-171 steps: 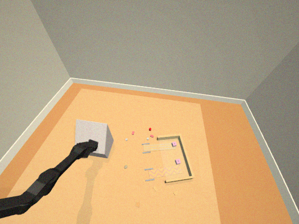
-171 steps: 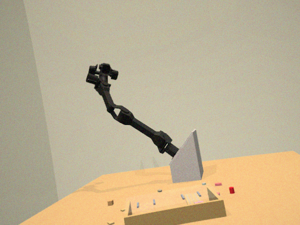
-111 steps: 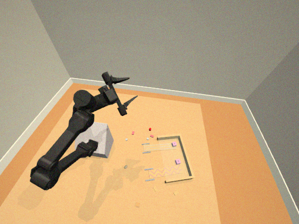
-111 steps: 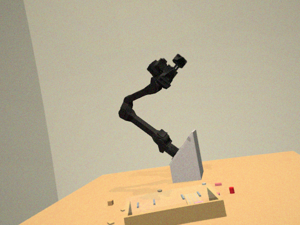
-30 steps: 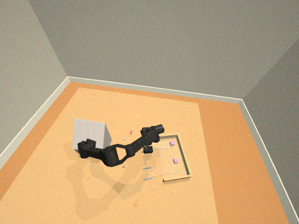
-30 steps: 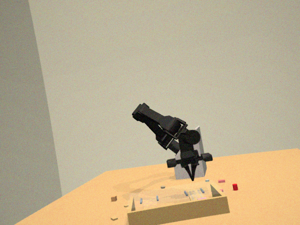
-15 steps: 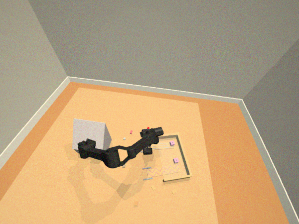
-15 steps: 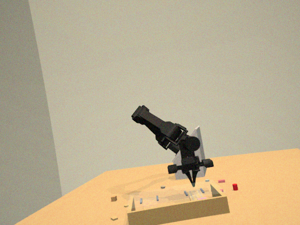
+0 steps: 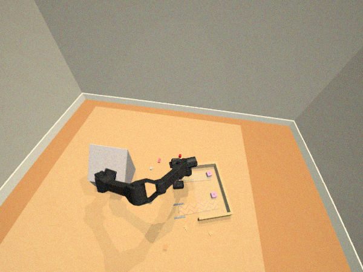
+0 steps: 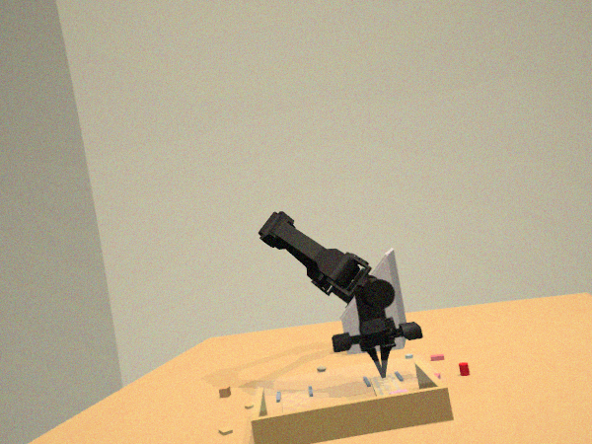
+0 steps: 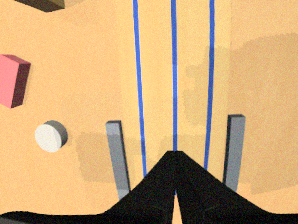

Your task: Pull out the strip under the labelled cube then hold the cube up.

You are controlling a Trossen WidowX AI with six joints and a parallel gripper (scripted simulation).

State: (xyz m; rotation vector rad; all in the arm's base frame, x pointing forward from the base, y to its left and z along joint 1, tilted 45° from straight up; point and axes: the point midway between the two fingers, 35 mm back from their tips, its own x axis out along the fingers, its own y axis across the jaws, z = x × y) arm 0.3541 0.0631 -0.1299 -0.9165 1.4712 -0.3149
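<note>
Right now the strip is 90 mm ahead of my gripper tip, 30 mm to the left of it and 10 mm below it.
</note>
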